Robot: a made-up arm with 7 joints.
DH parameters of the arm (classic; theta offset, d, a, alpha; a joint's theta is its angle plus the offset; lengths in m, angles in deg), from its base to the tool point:
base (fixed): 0 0 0 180
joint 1: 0 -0.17 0.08 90
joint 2: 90 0.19 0.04 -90
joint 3: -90 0.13 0.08 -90
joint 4: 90 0.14 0.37 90
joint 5: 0 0.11 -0.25 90
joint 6: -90 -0.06 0.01 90
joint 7: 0 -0.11 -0.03 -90
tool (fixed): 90 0.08 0 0
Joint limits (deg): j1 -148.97..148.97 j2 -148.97..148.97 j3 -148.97..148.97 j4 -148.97..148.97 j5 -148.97..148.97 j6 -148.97..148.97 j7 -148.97..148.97
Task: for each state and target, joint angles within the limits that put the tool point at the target. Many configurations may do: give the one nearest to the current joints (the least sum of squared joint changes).
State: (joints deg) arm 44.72 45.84 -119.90 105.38 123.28 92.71 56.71
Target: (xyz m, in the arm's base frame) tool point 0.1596 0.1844 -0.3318
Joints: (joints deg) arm 51.02 26.35 -114.47 87.20 126.97 92.50 56.62
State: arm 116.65 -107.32 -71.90 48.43 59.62 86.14 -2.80
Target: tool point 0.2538 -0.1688 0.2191
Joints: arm 137.13 -113.24 -54.89 32.50 28.13 89.20 3.15
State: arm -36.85 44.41 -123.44 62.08 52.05 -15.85 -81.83
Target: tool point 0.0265 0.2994 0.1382
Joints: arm -7.74 43.50 -139.51 44.79 32.55 -17.37 -90.00
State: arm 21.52 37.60 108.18 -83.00 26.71 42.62 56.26
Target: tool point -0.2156 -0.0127 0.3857
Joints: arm 21.03 57.23 140.01 -74.49 15.17 53.34 60.52
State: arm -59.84 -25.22 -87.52 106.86 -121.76 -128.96 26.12
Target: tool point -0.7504 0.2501 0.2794
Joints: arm -45.71 14.81 -130.55 128.97 -115.29 -142.32 21.07
